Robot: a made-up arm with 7 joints. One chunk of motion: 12 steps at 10 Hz.
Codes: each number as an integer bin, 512 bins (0 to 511) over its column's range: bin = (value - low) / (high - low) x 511, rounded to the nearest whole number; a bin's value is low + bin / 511 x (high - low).
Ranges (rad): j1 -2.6..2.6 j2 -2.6..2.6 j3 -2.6..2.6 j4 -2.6..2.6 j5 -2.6..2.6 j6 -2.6..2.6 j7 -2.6..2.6
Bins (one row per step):
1: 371 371 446 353 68 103 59
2: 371 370 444 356 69 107 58
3: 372 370 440 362 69 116 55
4: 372 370 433 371 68 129 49
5: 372 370 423 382 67 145 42
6: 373 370 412 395 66 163 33
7: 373 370 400 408 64 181 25
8: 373 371 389 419 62 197 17
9: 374 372 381 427 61 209 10
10: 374 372 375 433 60 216 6
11: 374 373 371 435 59 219 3
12: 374 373 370 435 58 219 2
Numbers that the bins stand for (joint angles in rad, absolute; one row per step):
1: 1.1753 1.1753 1.9386 0.9922 -1.9080 -1.5519 -1.9996
2: 1.1753 1.1652 1.9182 1.0227 -1.8978 -1.5112 -2.0098
3: 1.1855 1.1652 1.8775 1.0838 -1.8978 -1.4196 -2.0403
4: 1.1855 1.1652 1.8063 1.1753 -1.9080 -1.2873 -2.1014
5: 1.1855 1.1652 1.7045 1.2873 -1.9182 -1.1245 -2.1726
6: 1.1957 1.1652 1.5926 1.4196 -1.9284 -0.9413 -2.2642
7: 1.1957 1.1652 1.4705 1.5519 -1.9487 -0.7581 -2.3456
8: 1.1957 1.1753 1.3585 1.6638 -1.9691 -0.5953 -2.4270
9: 1.2059 1.1855 1.2771 1.7452 -1.9793 -0.4732 -2.4982
10: 1.2059 1.1855 1.2160 1.8063 -1.9894 -0.4020 -2.5389
11: 1.2059 1.1957 1.1753 1.8266 -1.9996 -0.3714 -2.5695
12: 1.2059 1.1957 1.1652 1.8266 -2.0098 -0.3714 -2.5796

